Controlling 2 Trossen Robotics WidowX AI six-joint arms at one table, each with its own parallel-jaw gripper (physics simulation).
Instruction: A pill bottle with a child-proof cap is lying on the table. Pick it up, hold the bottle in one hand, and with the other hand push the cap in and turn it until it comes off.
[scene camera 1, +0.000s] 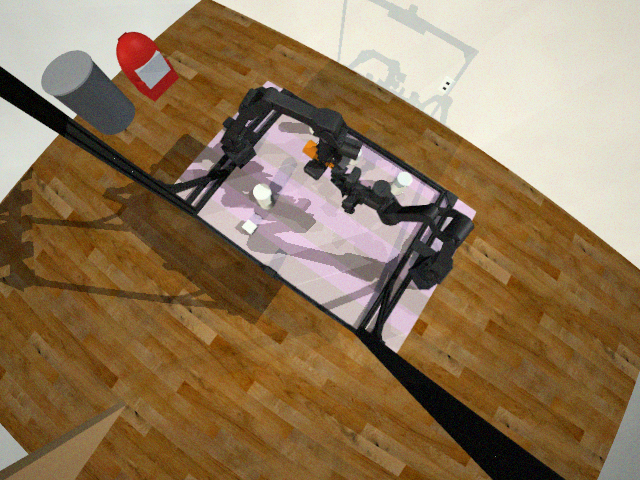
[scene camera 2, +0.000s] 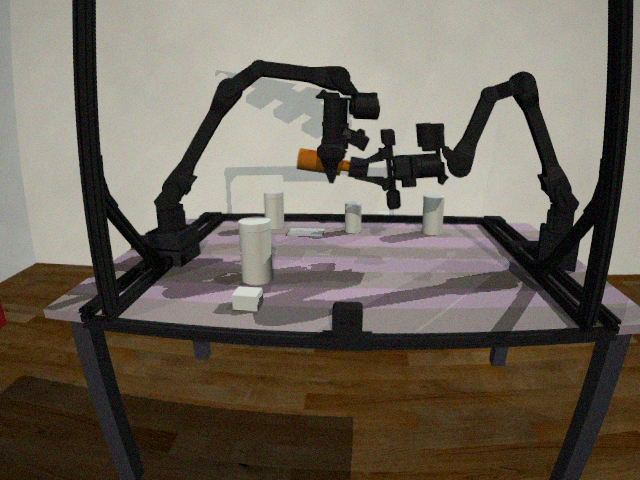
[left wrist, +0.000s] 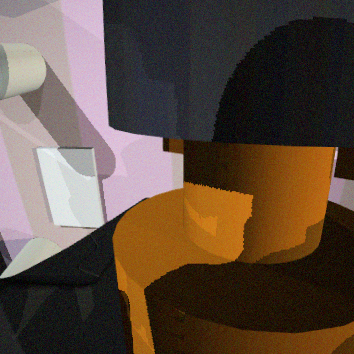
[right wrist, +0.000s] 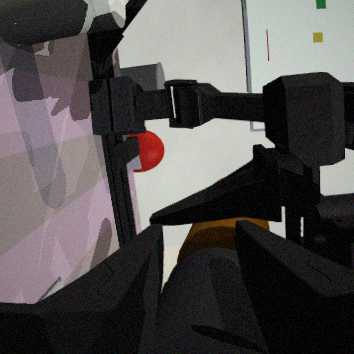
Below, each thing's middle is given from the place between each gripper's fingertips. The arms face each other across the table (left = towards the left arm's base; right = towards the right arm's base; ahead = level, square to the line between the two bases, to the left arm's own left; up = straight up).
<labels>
Right now my right hand is 4 cm short of the dark cap (left wrist: 253, 79) and 1 cm to the left of it. The rest, counted from my right hand: flat white tile (left wrist: 69, 174): 20 cm below, 19 cm ahead, 13 cm to the left.
Right now my left hand is 60 mm to the left of the dark cap and 30 mm below it. From my left hand the other things lie so: flat white tile (150 mm ahead, 80 mm to the left, 170 mm below).
</labels>
